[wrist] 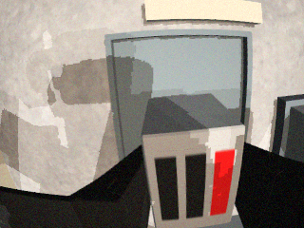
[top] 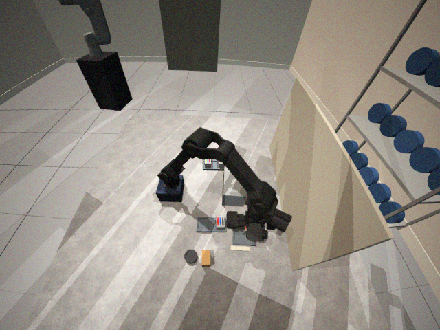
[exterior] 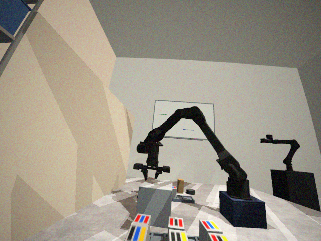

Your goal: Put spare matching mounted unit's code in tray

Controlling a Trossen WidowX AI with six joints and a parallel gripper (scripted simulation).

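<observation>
My gripper tip is now 4 cm above the tray. The rest, counted from my gripper tip: orange block: 14 cm to the right, 14 cm behind, 1 cm below; grey box: 20 cm to the left, 8 cm behind, 1 cm above; dark holder: 15 cm behind, 4 cm below.
</observation>
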